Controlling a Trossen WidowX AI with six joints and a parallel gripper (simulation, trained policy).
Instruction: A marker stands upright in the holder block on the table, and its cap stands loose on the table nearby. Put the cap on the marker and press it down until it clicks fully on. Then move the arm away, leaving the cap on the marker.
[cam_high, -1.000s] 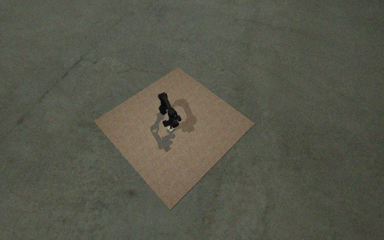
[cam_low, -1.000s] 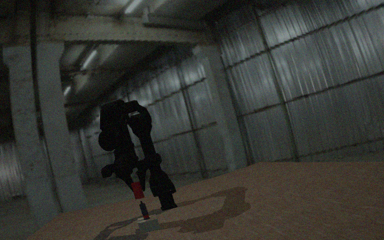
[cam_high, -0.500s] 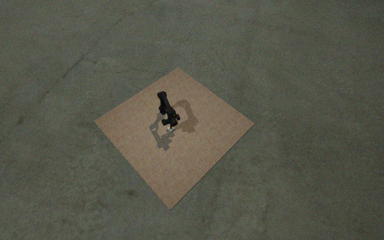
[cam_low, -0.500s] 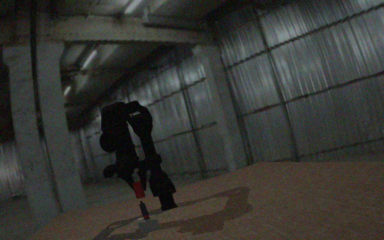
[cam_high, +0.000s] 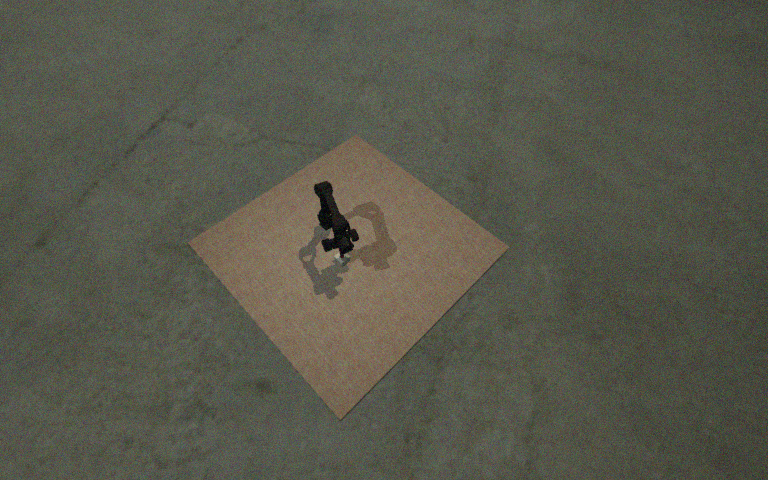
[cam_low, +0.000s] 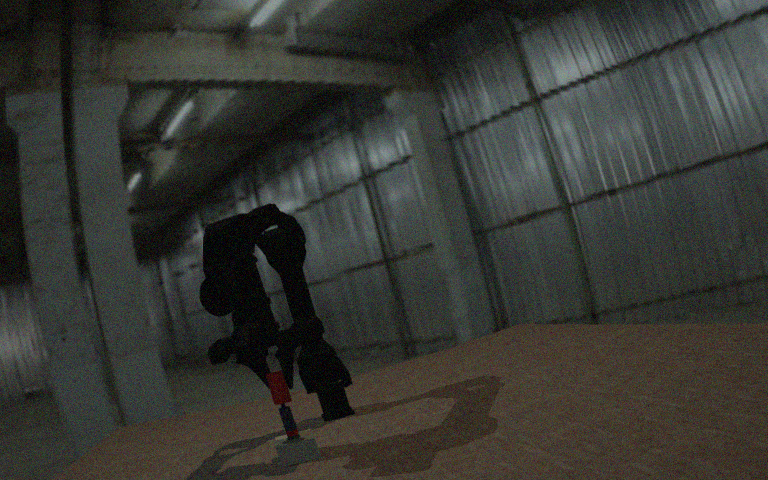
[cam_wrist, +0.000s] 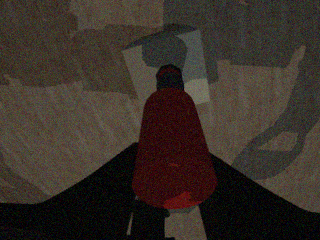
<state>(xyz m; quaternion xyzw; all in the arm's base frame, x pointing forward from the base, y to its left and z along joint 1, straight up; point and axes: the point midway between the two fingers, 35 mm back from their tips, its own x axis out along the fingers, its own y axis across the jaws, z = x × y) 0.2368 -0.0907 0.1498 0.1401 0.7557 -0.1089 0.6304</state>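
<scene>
The holder block is 10 mm ahead of my gripper tip, 10 mm to the right of it and 100 mm below it. From my gripper tip the other things lie so: red cap (10 mm ahead, 10 mm to the right, 10 mm above).
</scene>
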